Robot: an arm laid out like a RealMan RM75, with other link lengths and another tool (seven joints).
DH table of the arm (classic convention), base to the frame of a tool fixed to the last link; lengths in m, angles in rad. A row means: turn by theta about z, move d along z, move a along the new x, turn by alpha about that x. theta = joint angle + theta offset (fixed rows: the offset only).
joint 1: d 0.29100; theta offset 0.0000; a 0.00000; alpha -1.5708
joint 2: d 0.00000; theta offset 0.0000; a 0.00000; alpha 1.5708
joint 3: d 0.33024; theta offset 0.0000; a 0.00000; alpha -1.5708
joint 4: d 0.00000; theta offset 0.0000; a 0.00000; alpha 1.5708
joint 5: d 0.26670; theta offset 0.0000; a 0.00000; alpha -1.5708
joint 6: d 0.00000; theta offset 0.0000; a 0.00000; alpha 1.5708
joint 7: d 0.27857; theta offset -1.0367; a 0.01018; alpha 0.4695
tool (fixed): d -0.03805; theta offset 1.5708; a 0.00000; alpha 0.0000
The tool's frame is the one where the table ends.
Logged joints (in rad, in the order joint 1, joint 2, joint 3, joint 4, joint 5, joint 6, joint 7), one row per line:
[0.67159 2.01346 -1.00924 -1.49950 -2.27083 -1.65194 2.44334]
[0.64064 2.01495 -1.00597 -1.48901 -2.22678 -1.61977 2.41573]
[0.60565 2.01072 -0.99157 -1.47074 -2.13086 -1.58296 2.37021]
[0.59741 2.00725 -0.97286 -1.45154 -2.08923 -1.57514 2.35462]
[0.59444 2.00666 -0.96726 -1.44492 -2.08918 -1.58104 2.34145]
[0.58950 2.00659 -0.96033 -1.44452 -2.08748 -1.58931 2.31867]
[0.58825 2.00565 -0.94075 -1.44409 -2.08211 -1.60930 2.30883]
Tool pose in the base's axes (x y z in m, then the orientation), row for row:
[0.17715 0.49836 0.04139 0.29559 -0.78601 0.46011 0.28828]
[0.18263 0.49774 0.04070 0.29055 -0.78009 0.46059 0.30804]
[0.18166 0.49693 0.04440 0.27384 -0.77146 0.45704 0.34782]
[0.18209 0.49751 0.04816 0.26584 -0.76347 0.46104 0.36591]
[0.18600 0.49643 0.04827 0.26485 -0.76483 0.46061 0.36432]
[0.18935 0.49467 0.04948 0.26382 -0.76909 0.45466 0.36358]
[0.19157 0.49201 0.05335 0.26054 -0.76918 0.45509 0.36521]
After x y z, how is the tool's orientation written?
As a quaternion, w x y z.
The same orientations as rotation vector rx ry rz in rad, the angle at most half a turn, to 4 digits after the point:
[-2.0910 1.2240 0.7669]
[-2.0805 1.2284 0.8216]
[-2.0749 1.2293 0.9355]
[-2.0618 1.2451 0.9882]
[-2.0666 1.2446 0.9844]
[-2.0792 1.2291 0.9829]
[-2.0829 1.2324 0.9890]

